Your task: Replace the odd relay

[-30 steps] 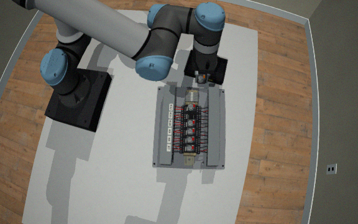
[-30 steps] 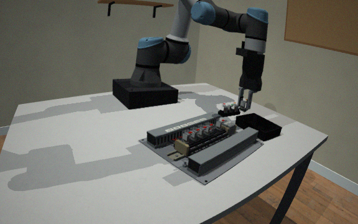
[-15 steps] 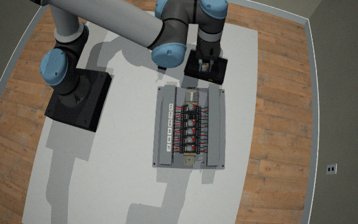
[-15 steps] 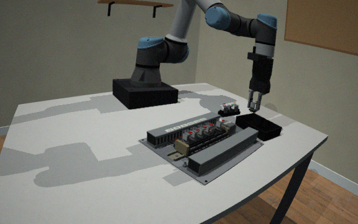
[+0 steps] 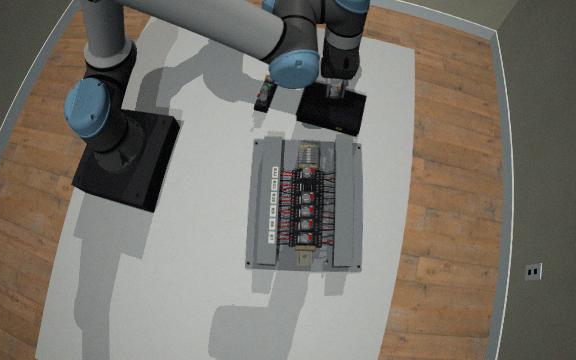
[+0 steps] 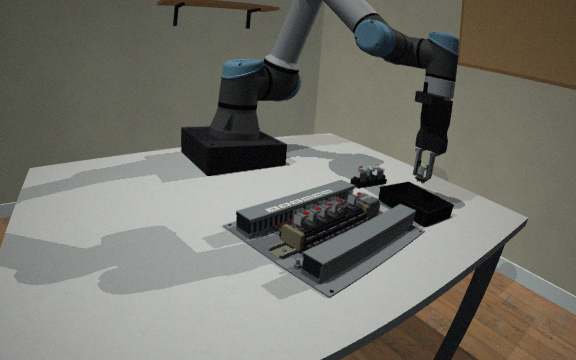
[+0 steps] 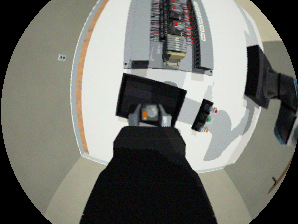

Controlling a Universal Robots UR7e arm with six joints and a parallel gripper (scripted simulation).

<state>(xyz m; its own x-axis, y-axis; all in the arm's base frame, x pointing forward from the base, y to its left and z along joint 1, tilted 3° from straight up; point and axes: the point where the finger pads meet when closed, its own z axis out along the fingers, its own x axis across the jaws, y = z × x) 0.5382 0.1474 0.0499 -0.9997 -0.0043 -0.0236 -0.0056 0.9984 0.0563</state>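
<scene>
The black tray lies 80 mm below my hand.
</scene>
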